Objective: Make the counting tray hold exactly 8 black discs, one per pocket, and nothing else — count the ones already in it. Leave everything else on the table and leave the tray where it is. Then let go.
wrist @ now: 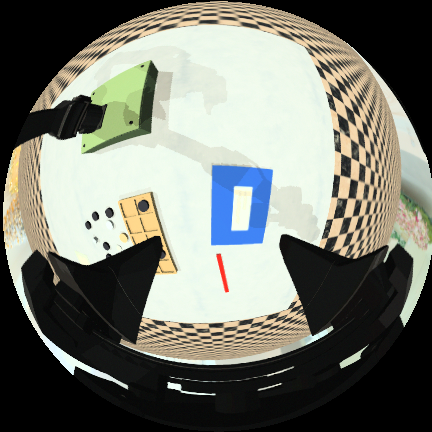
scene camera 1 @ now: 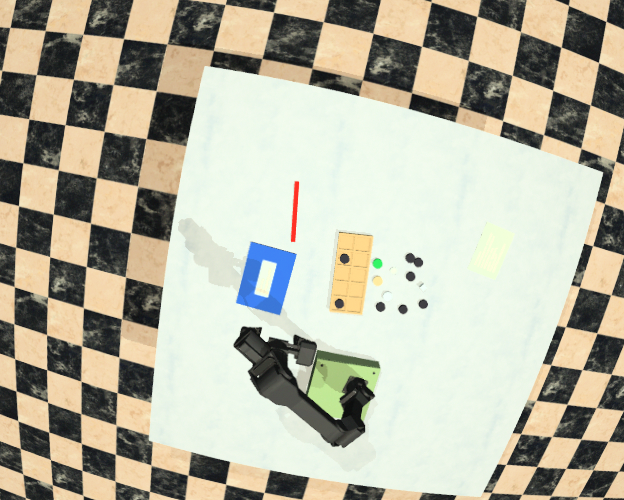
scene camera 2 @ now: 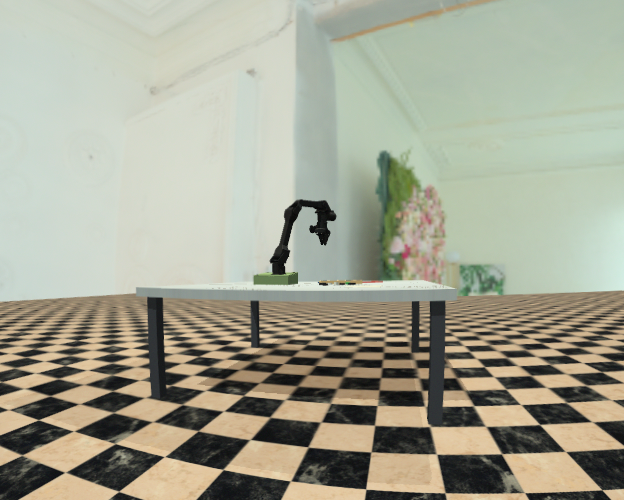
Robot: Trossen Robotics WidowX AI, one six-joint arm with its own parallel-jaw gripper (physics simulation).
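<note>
The tan counting tray (scene camera 1: 359,274) (wrist: 133,210) has two columns of pockets. One black disc (scene camera 1: 339,303) (wrist: 143,205) lies in an end pocket and another black disc (scene camera 1: 344,258) (wrist: 163,254) in the same column near the other end; the other pockets look empty. Several loose black discs lie to the tray's right in scene camera 1, among them one near disc (scene camera 1: 380,306), one far disc (scene camera 1: 422,303) and two touching at the top, one of them here (scene camera 1: 409,257). My gripper (scene camera 2: 323,243) (wrist: 221,241) is open and empty, high above the table; its left finger hides some discs in the wrist view.
A green disc (scene camera 1: 377,263), a tan disc (scene camera 1: 377,280), a white disc (scene camera 1: 387,295) and small pale pieces lie beside the tray. A blue sheet (scene camera 1: 286,265) (wrist: 222,200) with a pale centre, a red strip (scene camera 1: 294,210) (wrist: 222,272), a pale yellow sheet (scene camera 1: 491,250) and my green base (scene camera 1: 328,390) (wrist: 117,100) also show.
</note>
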